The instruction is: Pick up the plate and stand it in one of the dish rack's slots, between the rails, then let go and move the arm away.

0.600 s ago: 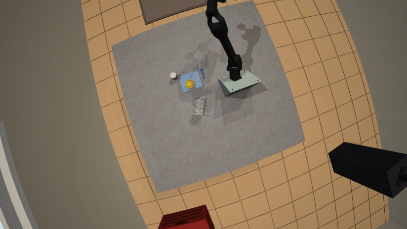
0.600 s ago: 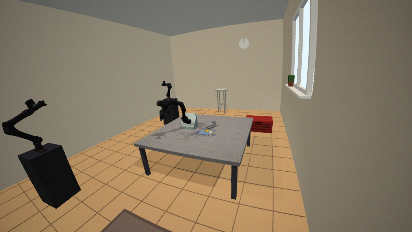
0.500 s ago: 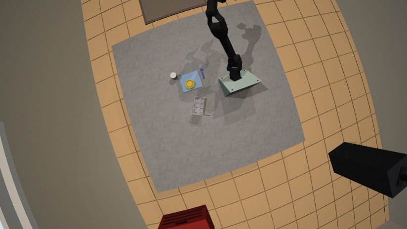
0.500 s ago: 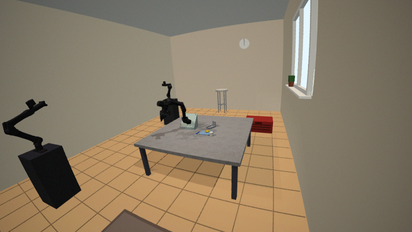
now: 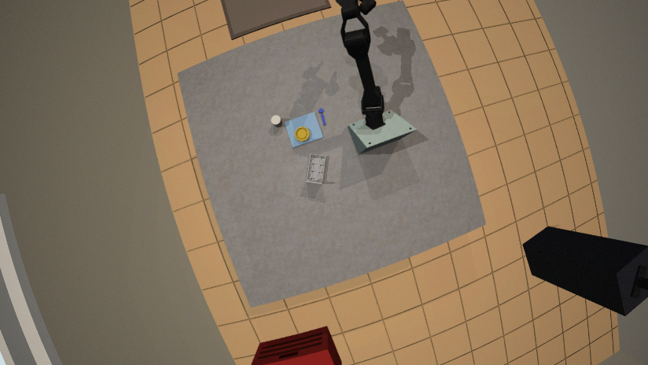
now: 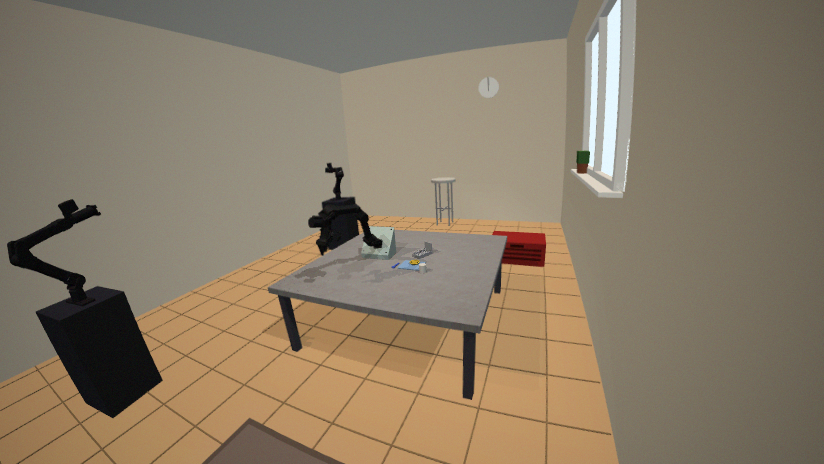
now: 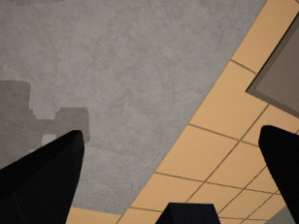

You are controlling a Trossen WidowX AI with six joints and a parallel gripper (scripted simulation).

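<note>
My gripper tip is now 43 cm short of the yellow plate, 38 cm to the right of it and 19 cm above it. From my gripper tip the other things lie so: mat (42 cm ahead, 36 cm to the left, 20 cm below); then white cup (51 cm ahead, 27 cm to the left, 18 cm below); then blue pen-like object (31 cm ahead, 33 cm to the left, 20 cm below).
</note>
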